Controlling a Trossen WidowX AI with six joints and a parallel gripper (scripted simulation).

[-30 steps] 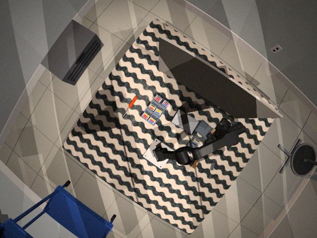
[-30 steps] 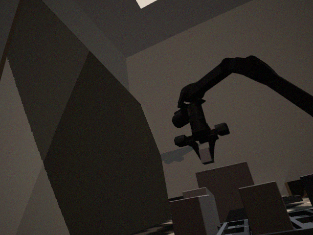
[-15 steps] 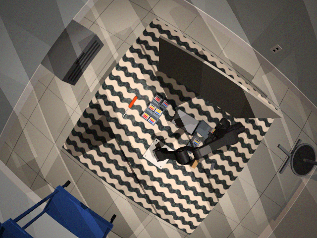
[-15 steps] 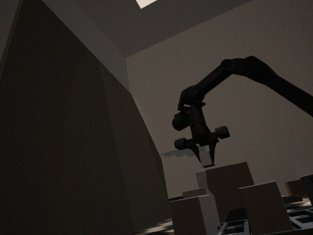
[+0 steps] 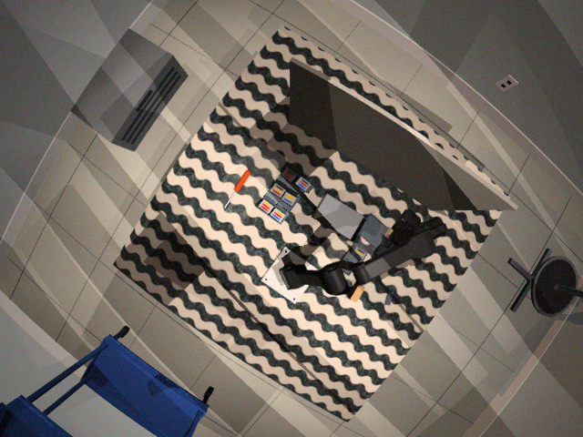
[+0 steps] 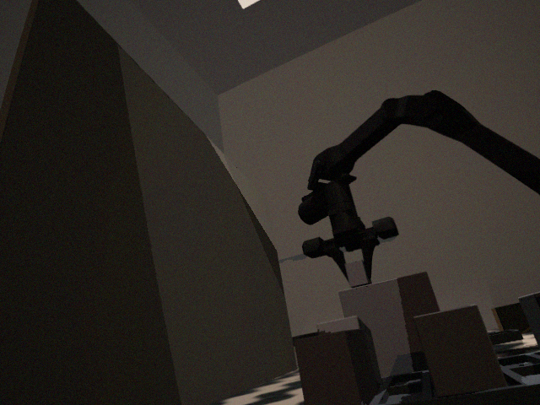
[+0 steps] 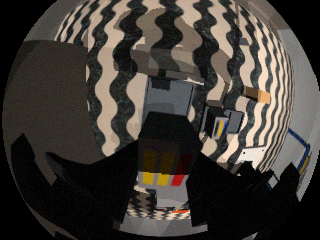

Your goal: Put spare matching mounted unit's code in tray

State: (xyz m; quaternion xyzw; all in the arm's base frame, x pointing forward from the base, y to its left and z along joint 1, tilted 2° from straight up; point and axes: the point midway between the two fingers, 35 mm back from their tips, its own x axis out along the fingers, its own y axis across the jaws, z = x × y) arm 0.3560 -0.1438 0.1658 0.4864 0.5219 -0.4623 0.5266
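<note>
My gripper tip is now 1 cm past the grey tray and 14 cm above it. The rest, counted from my gripper tip: spare unit 2 cm above; then grey mounted unit 8 cm behind, 18 cm to the left, 9 cm below; then large grey panel 16 cm ahead, 22 cm to the left, 8 cm above.
</note>
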